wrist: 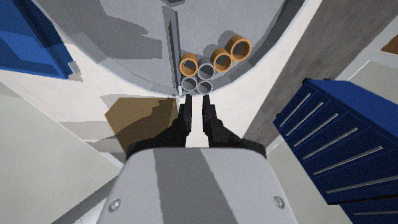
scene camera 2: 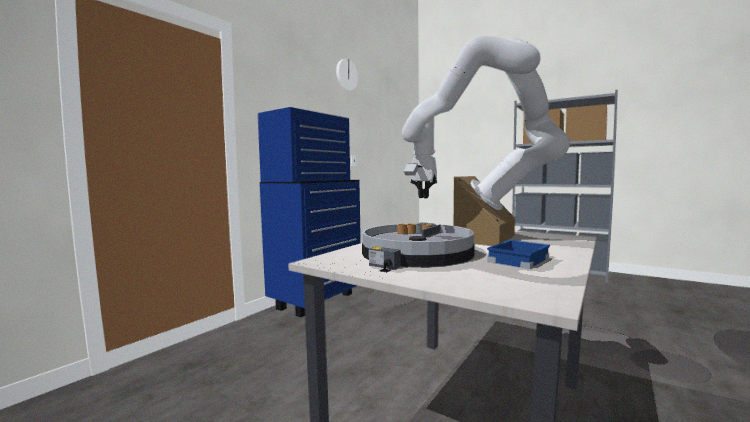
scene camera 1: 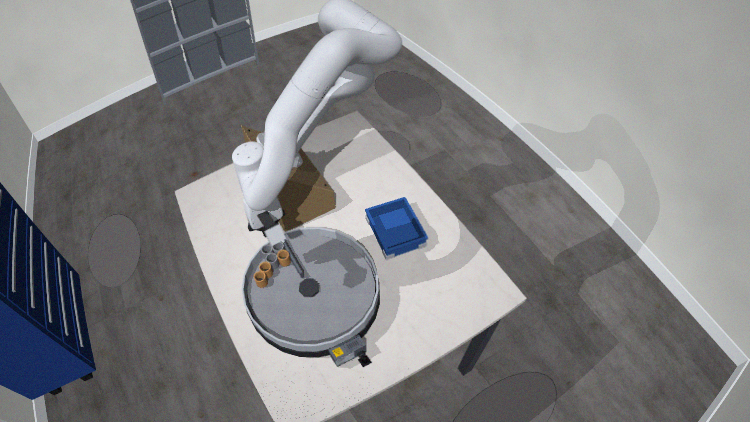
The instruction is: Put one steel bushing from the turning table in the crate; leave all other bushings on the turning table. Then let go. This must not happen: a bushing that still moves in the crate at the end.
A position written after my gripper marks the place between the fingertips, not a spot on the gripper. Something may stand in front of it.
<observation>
I see my gripper (scene camera 1: 270,235), a blue crate (scene camera 1: 397,229) and a grey turning table (scene camera 1: 338,289).
My gripper shows as well in the wrist view (wrist: 197,102) and in scene camera 2 (scene camera 2: 423,198). The blue crate shows as well in scene camera 2 (scene camera 2: 511,252). The grey turning table also shows in the wrist view (wrist: 142,44).
</observation>
